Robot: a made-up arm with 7 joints. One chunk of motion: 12 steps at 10 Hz.
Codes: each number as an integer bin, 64 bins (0 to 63) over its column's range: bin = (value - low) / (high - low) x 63, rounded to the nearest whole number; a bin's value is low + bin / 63 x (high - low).
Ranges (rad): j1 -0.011..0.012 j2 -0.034..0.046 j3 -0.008..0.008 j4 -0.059..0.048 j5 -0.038..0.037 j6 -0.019..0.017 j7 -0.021..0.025
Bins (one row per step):
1: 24 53 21 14 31 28 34
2: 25 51 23 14 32 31 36
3: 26 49 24 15 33 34 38
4: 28 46 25 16 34 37 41
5: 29 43 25 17 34 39 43
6: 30 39 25 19 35 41 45
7: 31 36 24 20 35 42 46
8: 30 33 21 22 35 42 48
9: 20 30 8 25 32 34 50
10: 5 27 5 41 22 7 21
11: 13 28 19 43 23 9 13
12: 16 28 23 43 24 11 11
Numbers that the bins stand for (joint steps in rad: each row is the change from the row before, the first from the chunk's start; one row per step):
1: -0.00224 0.03330 -0.00267 -0.03522 -0.00110 -0.00300 0.00383
2: -0.00187 0.03076 -0.00216 -0.03522 0.00010 -0.00129 0.00529
3: -0.00151 0.02822 -0.00190 -0.03352 0.00129 0.00043 0.00675
4: -0.00078 0.02441 -0.00165 -0.03183 0.00248 0.00214 0.00894
5: -0.00041 0.02060 -0.00165 -0.03013 0.00248 0.00329 0.01040
6: -0.00005 0.01552 -0.00165 -0.02673 0.00367 0.00443 0.01186
7: 0.00032 0.01171 -0.00190 -0.02503 0.00367 0.00500 0.01259
8: -0.00005 0.00790 -0.00267 -0.02163 0.00367 0.00500 0.01405
9: -0.00370 0.00410 -0.00597 -0.01654 0.00010 0.00043 0.01551
10: -0.00917 0.00029 -0.00673 0.01063 -0.01181 -0.01500 -0.00567
11: -0.00625 0.00156 -0.00317 0.01403 -0.01062 -0.01386 -0.01151
12: -0.00516 0.00156 -0.00216 0.01403 -0.00943 -0.01271 -0.01297

